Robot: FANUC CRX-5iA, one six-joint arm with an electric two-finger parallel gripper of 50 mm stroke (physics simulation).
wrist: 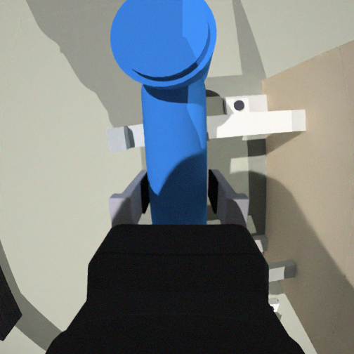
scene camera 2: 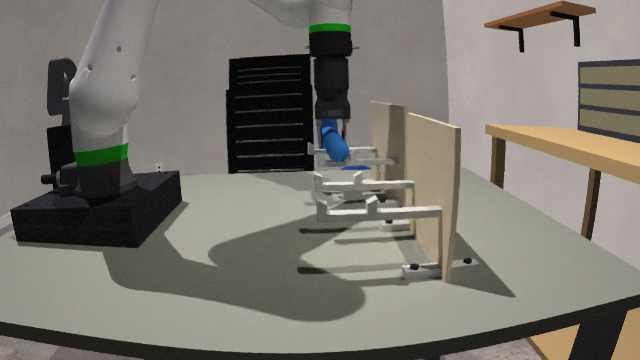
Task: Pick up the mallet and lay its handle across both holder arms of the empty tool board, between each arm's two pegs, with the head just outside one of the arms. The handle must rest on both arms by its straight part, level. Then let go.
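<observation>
A tool board has one and the same spot at (wrist: 298,111) and (scene camera 2: 373,147). A blue mallet is visible in the wrist view (169,55) and in scene camera 2 (337,149). My gripper is visible in scene camera 2 (332,146) and in the wrist view (179,182).
</observation>
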